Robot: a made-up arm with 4 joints. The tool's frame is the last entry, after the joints. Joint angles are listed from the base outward. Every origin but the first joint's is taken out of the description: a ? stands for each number. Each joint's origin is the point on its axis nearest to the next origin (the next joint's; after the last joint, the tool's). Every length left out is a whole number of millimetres.
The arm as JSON. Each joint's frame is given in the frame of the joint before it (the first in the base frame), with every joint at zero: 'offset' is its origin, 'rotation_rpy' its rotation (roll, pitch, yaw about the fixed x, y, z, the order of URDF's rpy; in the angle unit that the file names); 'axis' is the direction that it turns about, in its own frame. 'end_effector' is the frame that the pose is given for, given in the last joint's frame.
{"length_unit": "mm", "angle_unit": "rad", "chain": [
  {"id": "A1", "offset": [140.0, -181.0, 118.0], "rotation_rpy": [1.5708, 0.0, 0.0], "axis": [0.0, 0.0, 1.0]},
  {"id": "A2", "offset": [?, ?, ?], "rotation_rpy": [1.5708, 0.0, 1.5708], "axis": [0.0, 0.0, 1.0]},
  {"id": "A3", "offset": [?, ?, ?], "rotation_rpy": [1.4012, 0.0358, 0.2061], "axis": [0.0, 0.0, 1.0]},
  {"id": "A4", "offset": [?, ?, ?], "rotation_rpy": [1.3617, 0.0, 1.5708], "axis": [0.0, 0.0, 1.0]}
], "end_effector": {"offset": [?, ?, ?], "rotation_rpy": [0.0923, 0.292, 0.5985]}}
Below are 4 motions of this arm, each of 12 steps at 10 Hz.
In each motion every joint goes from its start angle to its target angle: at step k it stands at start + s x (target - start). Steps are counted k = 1, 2, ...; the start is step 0. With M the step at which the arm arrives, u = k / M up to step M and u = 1 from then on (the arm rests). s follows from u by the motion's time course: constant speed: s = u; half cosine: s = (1 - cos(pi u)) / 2; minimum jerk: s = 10 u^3 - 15 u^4 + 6 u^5.
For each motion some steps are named. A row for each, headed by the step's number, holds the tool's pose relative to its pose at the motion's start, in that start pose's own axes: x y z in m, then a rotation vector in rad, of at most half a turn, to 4 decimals.
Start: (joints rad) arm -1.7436 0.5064 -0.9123 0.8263
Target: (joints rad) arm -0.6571 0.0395 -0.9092 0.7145
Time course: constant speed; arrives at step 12
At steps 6, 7, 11, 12:
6: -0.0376 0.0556 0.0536 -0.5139 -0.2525 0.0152
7: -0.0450 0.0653 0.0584 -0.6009 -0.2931 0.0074
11: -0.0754 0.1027 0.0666 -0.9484 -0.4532 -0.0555
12: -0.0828 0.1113 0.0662 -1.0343 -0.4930 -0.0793

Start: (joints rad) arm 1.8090 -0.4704 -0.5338 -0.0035
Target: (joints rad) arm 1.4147 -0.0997 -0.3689 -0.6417
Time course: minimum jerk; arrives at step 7
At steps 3, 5, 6, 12:
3: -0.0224 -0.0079 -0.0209 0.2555 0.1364 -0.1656
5: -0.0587 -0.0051 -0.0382 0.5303 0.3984 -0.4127
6: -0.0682 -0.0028 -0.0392 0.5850 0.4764 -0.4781
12: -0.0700 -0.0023 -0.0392 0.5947 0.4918 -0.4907

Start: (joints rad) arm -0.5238 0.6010 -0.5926 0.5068
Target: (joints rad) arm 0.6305 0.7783 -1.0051 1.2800
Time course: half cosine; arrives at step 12
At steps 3, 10, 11, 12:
3: -0.0006 0.0231 0.0337 -0.1580 -0.1636 0.1217
10: -0.1265 0.2011 0.1097 -1.1796 -0.9028 0.5508
11: -0.1381 0.2119 0.1053 -1.2515 -0.9422 0.5603
12: -0.1421 0.2156 0.1035 -1.2762 -0.9555 0.5629

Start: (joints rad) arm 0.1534 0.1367 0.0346 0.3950
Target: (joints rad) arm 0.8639 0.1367 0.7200 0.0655
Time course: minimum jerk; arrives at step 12
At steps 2, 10, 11, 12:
2: -0.0014 0.0002 0.0008 0.0022 -0.0039 -0.0021
10: -0.0385 0.0121 0.0145 0.0148 -0.0457 -0.0606
11: -0.0398 0.0126 0.0147 0.0135 -0.0454 -0.0632
12: -0.0400 0.0127 0.0148 0.0133 -0.0453 -0.0637

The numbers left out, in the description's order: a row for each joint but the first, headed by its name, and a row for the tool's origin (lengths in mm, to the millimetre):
A2: 49.0 47.0 0.0
A3: -41.0 -117.0 0.0
A4: 25.0 -42.0 0.0
tool: 123.0 -84.0 0.0

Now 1 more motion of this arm.
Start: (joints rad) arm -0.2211 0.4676 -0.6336 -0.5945
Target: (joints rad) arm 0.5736 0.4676 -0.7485 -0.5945
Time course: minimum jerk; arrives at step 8
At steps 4, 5, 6, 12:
4: -0.0103 -0.0029 0.0012 0.1680 -0.3735 0.1686
5: -0.0146 -0.0049 0.0002 0.2478 -0.5404 0.2423
6: -0.0175 -0.0065 -0.0013 0.3106 -0.6673 0.2978
12: -0.0190 -0.0076 -0.0024 0.3493 -0.7436 0.3309

